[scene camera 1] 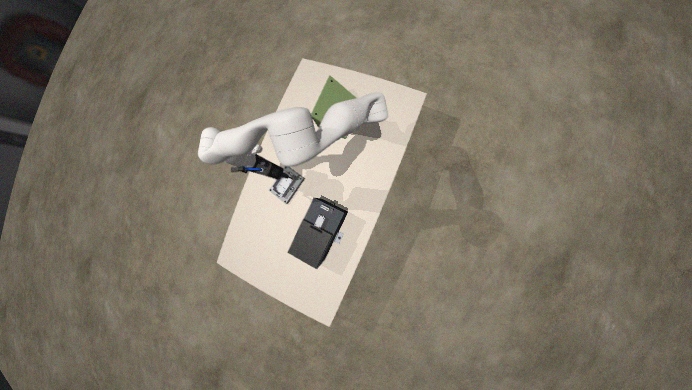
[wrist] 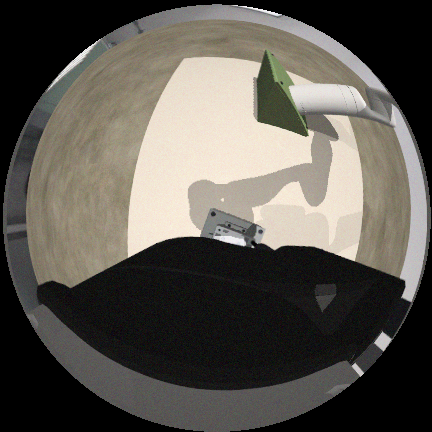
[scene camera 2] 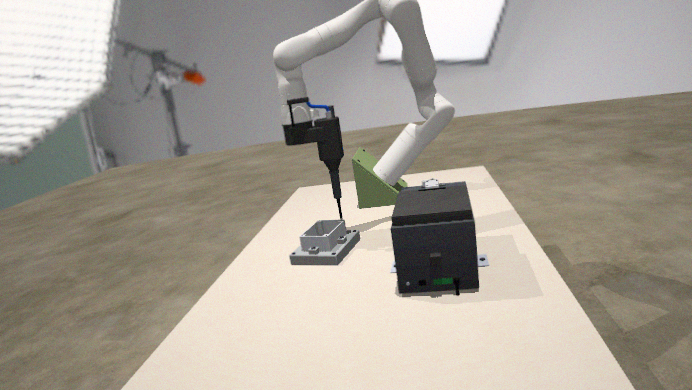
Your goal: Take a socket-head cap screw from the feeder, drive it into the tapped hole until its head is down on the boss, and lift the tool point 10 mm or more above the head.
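Note:
My gripper, a black powered screwdriver [scene camera 1: 294, 176] [scene camera 2: 341, 218] [wrist: 254, 244], points down with its thin bit at the far right corner of the grey open-topped box [scene camera 2: 315, 243]. In the scene camera 2 view the bit's end meets the box's rim; whether it touches is unclear. No screw can be made out at the tip. The box stands on a grey fixture plate [scene camera 1: 286, 200] [scene camera 2: 314, 260] [wrist: 212, 223] with dark holes. The tapped hole under the bit and any screw head there are too small to tell. The black screw feeder [scene camera 1: 309, 246] [scene camera 2: 434, 240] stands apart from the fixture.
The white arm [scene camera 1: 294, 135] [scene camera 2: 325, 39] [wrist: 325, 98] rises from a green wedge mount [scene camera 1: 331, 95] [scene camera 2: 371, 189] [wrist: 272, 102]. All stand on a pale table top [scene camera 1: 250, 240] [scene camera 2: 300, 325] [wrist: 165, 150]. A metal tab [scene camera 1: 339, 237] [scene camera 2: 483, 260] sticks out beside the feeder. The black tool body covers the wrist view's lower part.

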